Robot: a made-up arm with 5 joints. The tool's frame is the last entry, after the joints. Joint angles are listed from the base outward. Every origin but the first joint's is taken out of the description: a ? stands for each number. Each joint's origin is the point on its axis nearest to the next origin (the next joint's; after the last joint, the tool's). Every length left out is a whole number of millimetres.
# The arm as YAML. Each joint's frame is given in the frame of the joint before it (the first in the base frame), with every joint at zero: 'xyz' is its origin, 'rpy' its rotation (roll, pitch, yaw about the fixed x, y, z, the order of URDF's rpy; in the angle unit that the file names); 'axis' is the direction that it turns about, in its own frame. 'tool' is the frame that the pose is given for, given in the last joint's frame.
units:
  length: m
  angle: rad
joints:
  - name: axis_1
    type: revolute
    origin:
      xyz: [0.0, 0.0, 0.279]
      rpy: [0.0, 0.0, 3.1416]
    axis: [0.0, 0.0, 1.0]
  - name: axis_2
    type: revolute
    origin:
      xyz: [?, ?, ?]
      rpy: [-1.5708, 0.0, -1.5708]
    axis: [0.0, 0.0, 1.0]
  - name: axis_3
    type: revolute
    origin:
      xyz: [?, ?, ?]
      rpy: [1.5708, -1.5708, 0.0]
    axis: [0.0, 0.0, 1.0]
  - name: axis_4
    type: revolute
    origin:
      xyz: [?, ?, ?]
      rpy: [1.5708, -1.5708, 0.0]
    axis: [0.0, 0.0, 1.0]
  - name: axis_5
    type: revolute
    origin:
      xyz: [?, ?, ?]
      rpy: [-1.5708, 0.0, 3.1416]
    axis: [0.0, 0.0, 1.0]
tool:
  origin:
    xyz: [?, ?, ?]
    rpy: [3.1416, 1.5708, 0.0]
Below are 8 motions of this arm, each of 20 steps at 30 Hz.
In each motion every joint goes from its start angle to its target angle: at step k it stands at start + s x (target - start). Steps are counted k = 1, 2, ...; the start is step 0. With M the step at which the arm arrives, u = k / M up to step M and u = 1 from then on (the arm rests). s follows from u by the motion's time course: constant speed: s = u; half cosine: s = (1 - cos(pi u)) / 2; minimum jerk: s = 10 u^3 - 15 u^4 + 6 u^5.
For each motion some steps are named. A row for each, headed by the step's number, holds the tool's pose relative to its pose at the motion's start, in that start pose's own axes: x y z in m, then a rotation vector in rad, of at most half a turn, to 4 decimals.
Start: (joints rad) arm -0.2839 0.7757 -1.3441 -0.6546 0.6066
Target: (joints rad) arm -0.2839 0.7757 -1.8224 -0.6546 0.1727
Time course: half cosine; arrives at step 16
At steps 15, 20:
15: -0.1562 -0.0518 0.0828 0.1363 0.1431 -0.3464
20: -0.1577 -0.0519 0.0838 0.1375 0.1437 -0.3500

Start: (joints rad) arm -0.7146 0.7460 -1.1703 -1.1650 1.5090
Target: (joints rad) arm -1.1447 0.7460 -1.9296 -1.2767 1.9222
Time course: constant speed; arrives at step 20
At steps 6, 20:
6: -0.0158 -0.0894 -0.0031 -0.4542 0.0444 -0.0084
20: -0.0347 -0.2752 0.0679 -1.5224 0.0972 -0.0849

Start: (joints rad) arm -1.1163 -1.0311 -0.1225 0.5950 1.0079
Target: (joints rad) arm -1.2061 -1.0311 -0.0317 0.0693 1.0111
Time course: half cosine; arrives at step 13
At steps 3, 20:
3: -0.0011 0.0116 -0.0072 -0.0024 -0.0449 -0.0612
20: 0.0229 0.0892 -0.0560 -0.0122 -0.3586 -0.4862

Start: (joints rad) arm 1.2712 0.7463 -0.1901 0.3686 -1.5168
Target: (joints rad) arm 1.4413 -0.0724 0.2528 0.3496 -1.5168
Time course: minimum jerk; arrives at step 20
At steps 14, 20:
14: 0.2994 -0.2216 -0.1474 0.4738 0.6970 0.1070
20: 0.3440 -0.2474 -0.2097 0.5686 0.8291 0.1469

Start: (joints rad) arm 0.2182 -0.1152 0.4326 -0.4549 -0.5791
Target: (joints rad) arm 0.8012 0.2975 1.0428 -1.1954 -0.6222
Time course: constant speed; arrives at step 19
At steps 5, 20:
5: 0.1547 -0.0112 -0.0649 0.0991 0.0639 0.3349
20: 0.4095 0.1981 -0.3950 0.6766 0.2707 1.1098

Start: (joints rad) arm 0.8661 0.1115 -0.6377 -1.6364 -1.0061
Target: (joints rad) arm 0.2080 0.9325 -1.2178 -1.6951 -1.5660
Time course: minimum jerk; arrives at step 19
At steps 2, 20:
2: 0.0055 0.0012 0.0057 -0.0062 0.0040 0.0082
20: 0.5193 0.4902 0.1967 -0.5395 0.6799 0.6987

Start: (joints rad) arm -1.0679 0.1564 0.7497 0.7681 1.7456
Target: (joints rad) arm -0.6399 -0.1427 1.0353 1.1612 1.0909
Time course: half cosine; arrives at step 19
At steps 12, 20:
12: 0.1113 -0.1319 -0.0201 0.1373 -0.4000 0.1234
20: 0.1557 -0.1922 0.0040 0.1569 -0.5249 0.2220

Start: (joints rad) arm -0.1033 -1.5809 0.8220 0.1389 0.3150
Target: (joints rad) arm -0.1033 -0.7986 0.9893 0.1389 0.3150
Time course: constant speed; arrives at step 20
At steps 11, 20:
11: 0.0744 0.0028 0.1566 -0.2881 0.2964 0.1504
20: 0.1644 0.0418 0.2487 -0.5007 0.5580 0.2767

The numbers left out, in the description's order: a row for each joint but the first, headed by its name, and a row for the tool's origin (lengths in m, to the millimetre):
axis_2: 0.025 -0.084 0.0
axis_3: -0.075 -0.061 0.0
axis_4: -0.175 0.359 0.0
axis_5: -0.07 -0.204 0.0
tool: -0.064 0.083 0.0

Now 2 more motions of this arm.
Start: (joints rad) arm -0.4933 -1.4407 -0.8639 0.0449 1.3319
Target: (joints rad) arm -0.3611 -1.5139 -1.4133 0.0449 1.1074
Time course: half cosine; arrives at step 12
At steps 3, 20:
3: -0.0238 -0.0035 0.0004 0.0279 0.0809 -0.0001
20: -0.1601 -0.0295 0.0462 0.1529 0.5493 -0.0702

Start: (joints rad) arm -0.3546 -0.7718 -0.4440 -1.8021 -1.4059
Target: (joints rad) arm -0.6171 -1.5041 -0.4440 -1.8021 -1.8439
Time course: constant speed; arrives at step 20
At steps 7, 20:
7: -0.1348 0.0567 -0.0315 0.0367 -0.2372 -0.0660
20: -0.3237 0.1389 -0.2014 0.1346 -0.7180 -0.0537

